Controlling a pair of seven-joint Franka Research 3 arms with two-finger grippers.
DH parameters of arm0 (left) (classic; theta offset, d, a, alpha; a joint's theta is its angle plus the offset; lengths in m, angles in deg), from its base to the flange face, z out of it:
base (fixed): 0 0 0 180
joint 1: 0 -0.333 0 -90
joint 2: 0 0 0 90
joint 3: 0 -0.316 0.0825 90
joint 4: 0 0 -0.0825 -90
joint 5: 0 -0.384 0 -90
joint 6: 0 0 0.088 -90
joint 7: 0 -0.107 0 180
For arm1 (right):
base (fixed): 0 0 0 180
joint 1: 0 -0.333 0 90
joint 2: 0 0 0 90
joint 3: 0 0.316 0.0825 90
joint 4: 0 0 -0.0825 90
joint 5: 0 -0.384 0 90
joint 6: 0 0 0.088 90
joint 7: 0 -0.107 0 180
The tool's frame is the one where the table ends.
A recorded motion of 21 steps. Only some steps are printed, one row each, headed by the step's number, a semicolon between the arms.
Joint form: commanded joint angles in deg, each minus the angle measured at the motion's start. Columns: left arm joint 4, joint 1, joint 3, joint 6, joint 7, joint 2, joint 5; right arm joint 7, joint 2, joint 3, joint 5, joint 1, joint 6, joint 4.
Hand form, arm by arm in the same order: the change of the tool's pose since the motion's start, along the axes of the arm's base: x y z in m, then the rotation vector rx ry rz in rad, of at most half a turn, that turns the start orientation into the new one. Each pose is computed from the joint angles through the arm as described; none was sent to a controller.
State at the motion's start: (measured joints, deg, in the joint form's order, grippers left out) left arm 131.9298 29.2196 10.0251 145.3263 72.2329 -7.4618 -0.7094; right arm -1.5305 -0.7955 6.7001 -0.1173 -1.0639 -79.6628 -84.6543
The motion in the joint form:
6: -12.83 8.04 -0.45 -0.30 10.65 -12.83 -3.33; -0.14 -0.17 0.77 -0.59 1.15 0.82 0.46
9: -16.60 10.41 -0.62 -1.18 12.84 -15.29 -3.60; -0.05 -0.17 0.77 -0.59 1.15 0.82 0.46
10: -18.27 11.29 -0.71 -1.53 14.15 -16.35 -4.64; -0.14 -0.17 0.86 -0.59 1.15 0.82 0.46
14: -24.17 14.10 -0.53 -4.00 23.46 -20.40 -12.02; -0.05 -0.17 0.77 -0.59 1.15 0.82 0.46
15: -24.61 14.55 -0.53 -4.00 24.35 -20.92 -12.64; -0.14 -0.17 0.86 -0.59 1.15 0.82 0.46
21: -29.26 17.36 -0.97 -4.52 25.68 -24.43 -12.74; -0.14 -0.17 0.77 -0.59 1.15 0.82 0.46
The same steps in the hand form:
6: -0.0034 -0.0971 -0.0336 -0.0094 0.0140 0.0172; -0.0024 -0.0024 0.0040 0.0089 0.0046 -0.0078
9: -0.0079 -0.1248 -0.0336 -0.0186 0.0133 0.0168; -0.0024 -0.0024 0.0040 0.0091 0.0046 -0.0063
10: -0.0090 -0.1358 -0.0334 -0.0173 0.0040 0.0140; -0.0025 -0.0016 0.0040 0.0089 0.0046 -0.0063
14: -0.0176 -0.1734 -0.0383 0.0219 -0.0458 0.0393; -0.0024 -0.0024 0.0040 0.0091 0.0046 -0.0063
15: -0.0204 -0.1778 -0.0408 0.0244 -0.0496 0.0398; -0.0025 -0.0016 0.0040 0.0089 0.0046 -0.0063
21: -0.0290 -0.2084 -0.0472 0.0112 -0.0530 0.0268; -0.0024 -0.0024 0.0040 0.0089 0.0046 -0.0078

